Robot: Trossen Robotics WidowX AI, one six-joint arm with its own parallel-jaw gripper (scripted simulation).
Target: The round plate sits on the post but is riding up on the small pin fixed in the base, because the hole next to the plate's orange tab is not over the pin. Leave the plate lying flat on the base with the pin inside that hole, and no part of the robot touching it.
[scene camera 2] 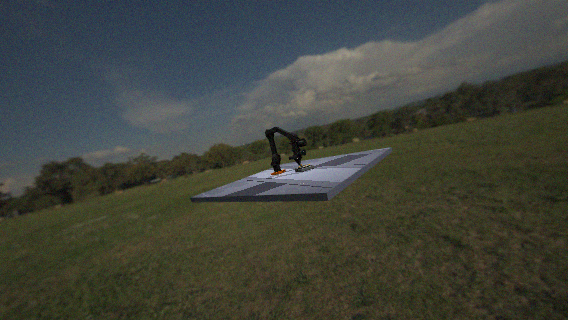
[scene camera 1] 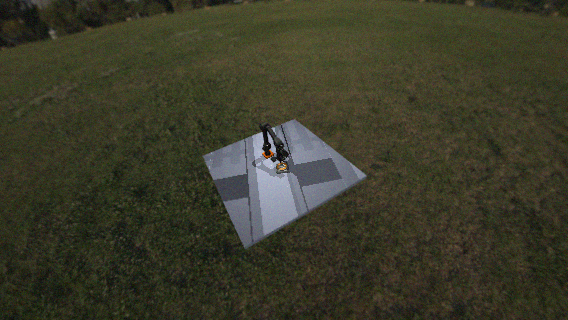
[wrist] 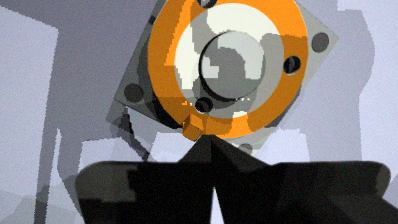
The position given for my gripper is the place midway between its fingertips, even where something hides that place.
Note:
My gripper (wrist: 207,140) is shut and holds nothing. Also in view: a round plate (wrist: 176,41).

